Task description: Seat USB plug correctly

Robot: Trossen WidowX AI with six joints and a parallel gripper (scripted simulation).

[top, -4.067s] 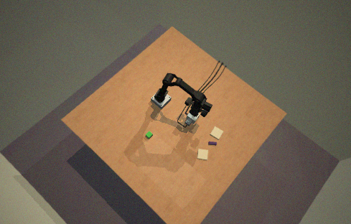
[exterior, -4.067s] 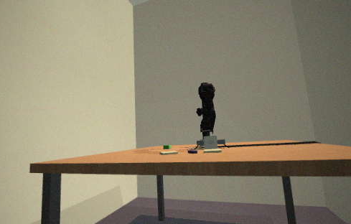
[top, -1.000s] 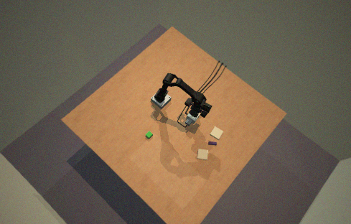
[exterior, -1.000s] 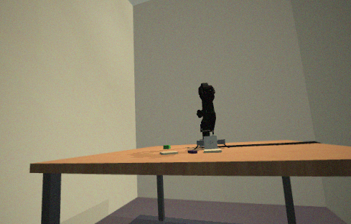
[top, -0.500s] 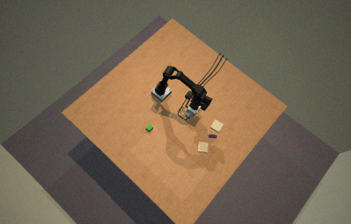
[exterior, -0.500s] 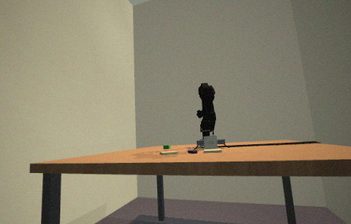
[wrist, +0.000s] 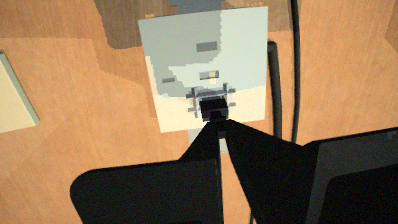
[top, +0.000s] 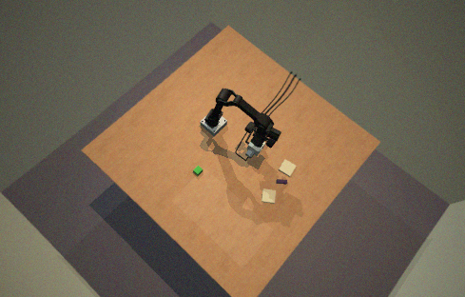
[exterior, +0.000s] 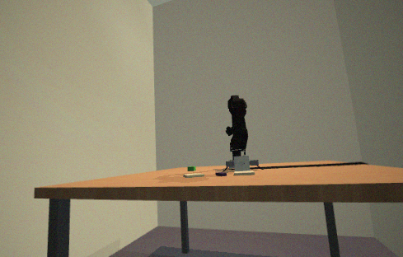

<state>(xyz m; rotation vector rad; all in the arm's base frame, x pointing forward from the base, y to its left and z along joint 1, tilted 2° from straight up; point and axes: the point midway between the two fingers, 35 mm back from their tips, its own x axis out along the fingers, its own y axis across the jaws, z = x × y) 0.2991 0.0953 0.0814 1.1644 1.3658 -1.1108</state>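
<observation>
My gripper tip is 2 cm above the black USB plug. From my gripper tip the other things lie so: green cube 14 cm behind, 37 cm to the right, 10 cm below; then purple block 26 cm ahead, 7 cm to the right, 10 cm below.
</observation>
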